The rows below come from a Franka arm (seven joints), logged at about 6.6 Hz.
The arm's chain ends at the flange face. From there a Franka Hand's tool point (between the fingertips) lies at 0.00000 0.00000 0.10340 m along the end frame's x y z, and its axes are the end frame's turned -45 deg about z.
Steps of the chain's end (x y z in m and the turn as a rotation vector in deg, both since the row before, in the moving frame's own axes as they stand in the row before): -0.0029, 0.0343, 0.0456, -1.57, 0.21, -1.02; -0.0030, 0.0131, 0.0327, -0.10, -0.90, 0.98; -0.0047, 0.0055, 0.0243, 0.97, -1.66, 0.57; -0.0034, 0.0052, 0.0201, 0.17, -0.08, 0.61; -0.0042, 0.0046, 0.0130, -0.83, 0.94, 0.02
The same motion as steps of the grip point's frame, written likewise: -0.0280, 0.0245, 0.0456, -1.26, -0.96, -1.02; -0.0127, 0.0061, 0.0327, 0.57, -0.71, 0.98; -0.0081, -0.0028, 0.0242, 1.86, -0.49, 0.57; -0.0060, 0.0010, 0.0201, 0.18, 0.06, 0.61; -0.0061, 0.0025, 0.0130, -1.25, 0.08, 0.02
